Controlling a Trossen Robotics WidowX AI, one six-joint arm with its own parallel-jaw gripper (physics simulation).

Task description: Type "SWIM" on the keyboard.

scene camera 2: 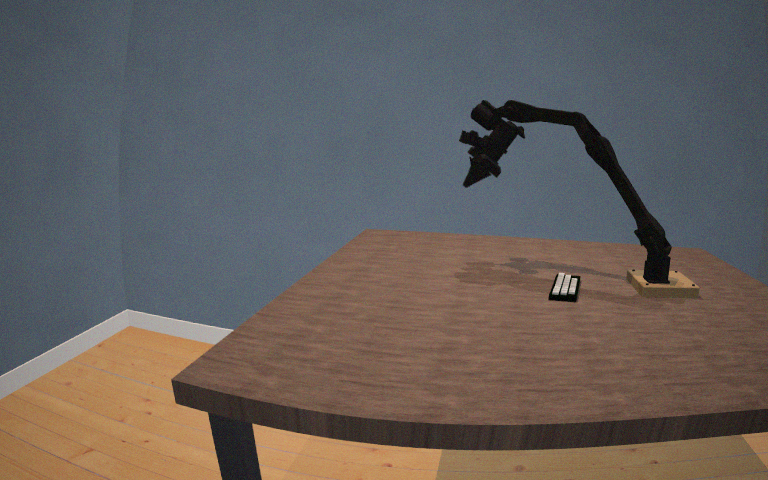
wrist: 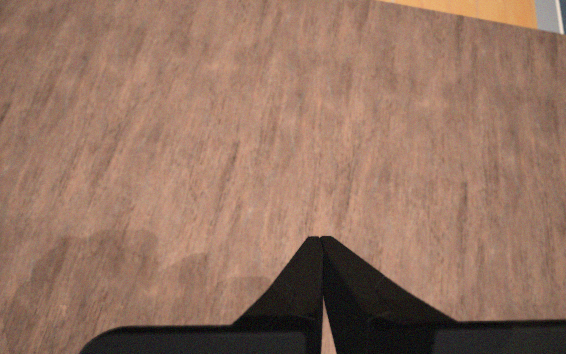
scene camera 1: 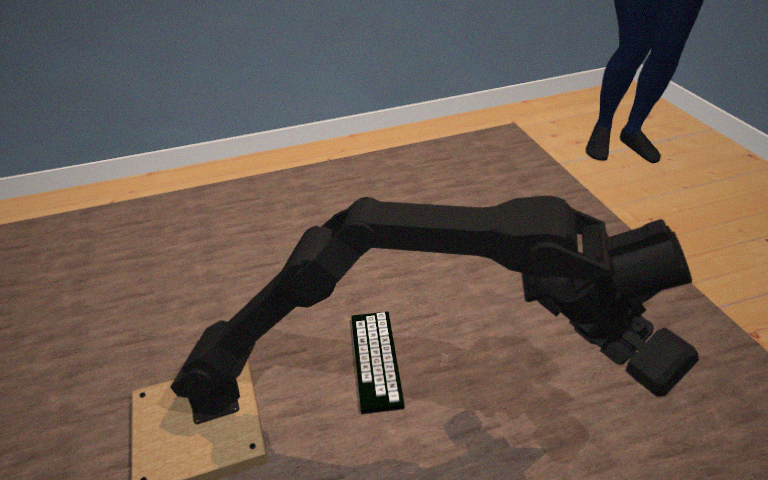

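Pixels of known places: gripper, fingertip midpoint: [scene camera 2: 464,186] [wrist: 319,248] [scene camera 1: 631,349]; arm's base, origin of the base link: [scene camera 2: 656,280] [scene camera 1: 214,400].
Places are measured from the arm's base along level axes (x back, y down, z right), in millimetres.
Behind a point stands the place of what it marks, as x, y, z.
The keyboard [scene camera 1: 370,398] {-221, 15, 72} [scene camera 2: 564,299] {-274, 22, -99} is a dark green board with white keys in three rows, lying on the table beside the arm's base. In scene camera 1, the S key [scene camera 1: 387,357] {-272, 10, 11} and the I key [scene camera 1: 394,397] {-255, 10, 87} are in the right-hand row. The W key [scene camera 1: 359,324] {-252, 10, -74} and the M key [scene camera 1: 361,340] {-244, 10, -39} are in the left-hand row. My gripper [scene camera 2: 466,185] {-509, -165, 247} [wrist: 319,248] {-509, -165, 247} is shut and empty, its fingertips together. It hangs high above the table, past the keyboard on the side away from the base, pointing obliquely down. Its fingertips are hidden in scene camera 1. The keyboard does not show in the wrist view.
The brown wooden table [scene camera 1: 141,271] {97, 26, -382} [scene camera 2: 396,339] {-592, 26, -350} [wrist: 250,125] {-646, 26, 193} carries the arm's light wooden base plate [scene camera 1: 164,447] {75, 0, 53} [scene camera 2: 668,291] {17, 11, -63}. The arm arches high between base and gripper. A person's legs [scene camera 1: 617,84] show beyond the table. Shadows of the arm lie on the table near the keyboard.
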